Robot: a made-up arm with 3 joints. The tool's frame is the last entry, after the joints. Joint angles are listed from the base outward. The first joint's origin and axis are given. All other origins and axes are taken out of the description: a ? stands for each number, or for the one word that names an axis. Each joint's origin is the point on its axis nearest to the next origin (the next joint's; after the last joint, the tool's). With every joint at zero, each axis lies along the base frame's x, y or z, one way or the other. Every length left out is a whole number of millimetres.
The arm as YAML. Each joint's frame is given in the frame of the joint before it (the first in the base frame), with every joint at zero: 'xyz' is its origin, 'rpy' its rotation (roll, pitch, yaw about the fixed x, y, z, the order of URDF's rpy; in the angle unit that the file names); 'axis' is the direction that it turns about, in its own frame. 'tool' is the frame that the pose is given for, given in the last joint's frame.
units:
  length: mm
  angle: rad
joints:
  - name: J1
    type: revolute
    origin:
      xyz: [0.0, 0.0, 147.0]
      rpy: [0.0, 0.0, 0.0]
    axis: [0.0, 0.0, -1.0]
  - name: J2
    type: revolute
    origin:
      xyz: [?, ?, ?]
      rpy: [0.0, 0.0, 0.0]
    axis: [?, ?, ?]
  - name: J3
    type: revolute
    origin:
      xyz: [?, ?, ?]
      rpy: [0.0, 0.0, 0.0]
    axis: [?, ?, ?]
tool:
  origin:
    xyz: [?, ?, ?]
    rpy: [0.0, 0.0, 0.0]
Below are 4 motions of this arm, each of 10 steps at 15 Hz.
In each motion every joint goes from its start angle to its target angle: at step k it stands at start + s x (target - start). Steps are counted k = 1, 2, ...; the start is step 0. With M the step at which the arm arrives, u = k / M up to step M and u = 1 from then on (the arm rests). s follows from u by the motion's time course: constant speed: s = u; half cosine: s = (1 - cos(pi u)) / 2; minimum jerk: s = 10 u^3 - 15 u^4 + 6 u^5.
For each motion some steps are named. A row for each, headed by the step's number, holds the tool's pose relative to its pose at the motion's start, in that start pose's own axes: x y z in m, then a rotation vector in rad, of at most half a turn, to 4 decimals.
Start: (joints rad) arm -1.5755 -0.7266 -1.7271
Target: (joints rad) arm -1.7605 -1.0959 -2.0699
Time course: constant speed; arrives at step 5
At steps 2, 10:
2: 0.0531 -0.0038 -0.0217 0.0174 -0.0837 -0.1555
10: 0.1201 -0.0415 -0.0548 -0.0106 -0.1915 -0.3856

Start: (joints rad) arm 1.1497 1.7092 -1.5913
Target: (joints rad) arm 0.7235 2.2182 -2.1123
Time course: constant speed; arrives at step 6
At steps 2, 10:
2: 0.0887 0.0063 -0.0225 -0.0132 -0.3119 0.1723
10: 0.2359 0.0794 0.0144 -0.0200 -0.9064 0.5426

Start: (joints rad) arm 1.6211 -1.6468 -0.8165
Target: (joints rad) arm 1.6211 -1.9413 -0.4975
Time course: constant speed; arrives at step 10
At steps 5, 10:
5: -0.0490 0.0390 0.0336 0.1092 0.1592 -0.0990
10: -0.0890 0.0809 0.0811 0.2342 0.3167 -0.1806

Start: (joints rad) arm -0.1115 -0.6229 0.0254
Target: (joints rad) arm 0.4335 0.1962 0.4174
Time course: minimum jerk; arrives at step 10
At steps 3, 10:
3: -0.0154 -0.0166 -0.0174 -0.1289 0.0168 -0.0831
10: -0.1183 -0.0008 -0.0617 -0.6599 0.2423 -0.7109

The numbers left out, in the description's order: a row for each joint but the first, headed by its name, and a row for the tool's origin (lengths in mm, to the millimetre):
J2: xyz -156.0 -127.0 0.0, axis -1.0 0.0 0.0
J3: xyz 0.0 94.0 105.0, axis 0.0 1.0 0.0
tool: xyz -108.0 0.0 -394.0

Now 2 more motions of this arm.
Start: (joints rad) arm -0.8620 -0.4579 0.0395
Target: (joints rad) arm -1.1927 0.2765 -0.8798
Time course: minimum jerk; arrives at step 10
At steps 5, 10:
5: 0.1886 -0.1273 -0.0140 -0.3318 -0.4084 0.2281
10: 0.3844 -0.1501 0.0528 -0.5438 -0.8377 0.6236

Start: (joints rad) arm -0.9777 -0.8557 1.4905
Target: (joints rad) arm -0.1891 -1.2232 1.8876
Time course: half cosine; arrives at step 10
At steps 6, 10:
6: 0.1079 0.1285 -0.0727 0.2761 -0.1716 0.2476
10: 0.1883 0.1846 -0.0959 0.3521 -0.2957 0.3868

